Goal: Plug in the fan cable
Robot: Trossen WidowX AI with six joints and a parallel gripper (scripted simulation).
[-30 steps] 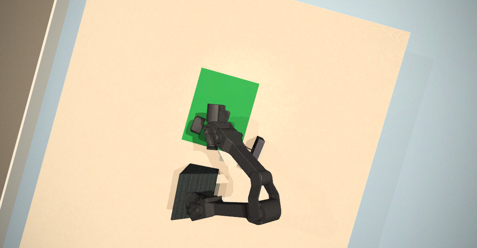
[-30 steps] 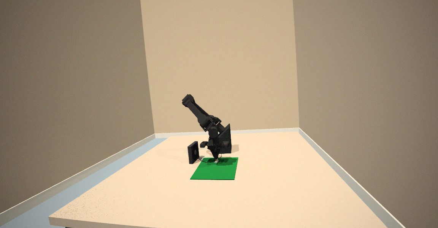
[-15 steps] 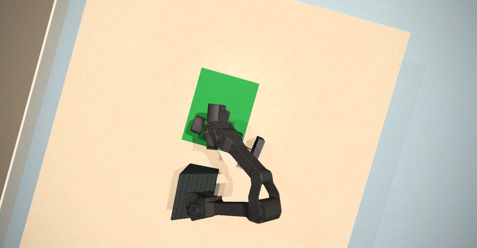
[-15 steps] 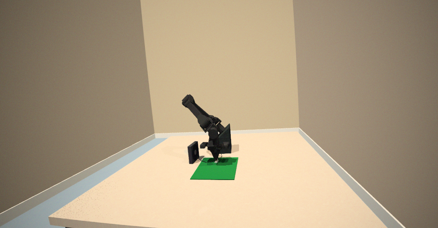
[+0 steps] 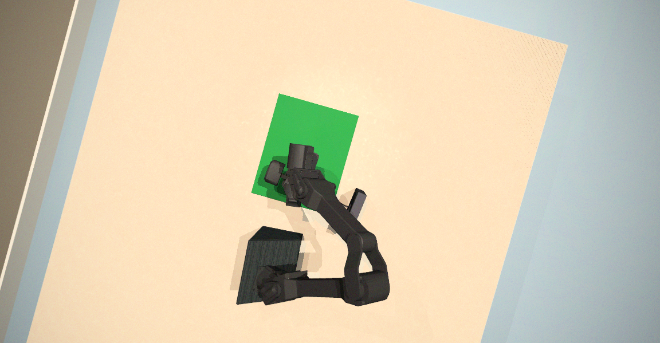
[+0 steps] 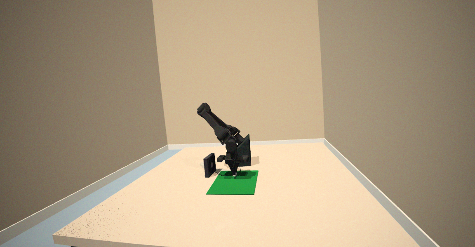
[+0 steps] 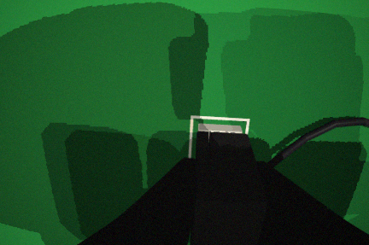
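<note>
Right now the black fan plug is 10 mm behind my gripper tip and 10 mm above it. The rest, counted from my gripper tip: white four-pin fan header (10 mm behind, 20 mm below); then black fan (40 mm behind, 150 mm to the right, 40 mm above); then green board (70 mm ahead, 20 mm to the left, 40 mm below).
</note>
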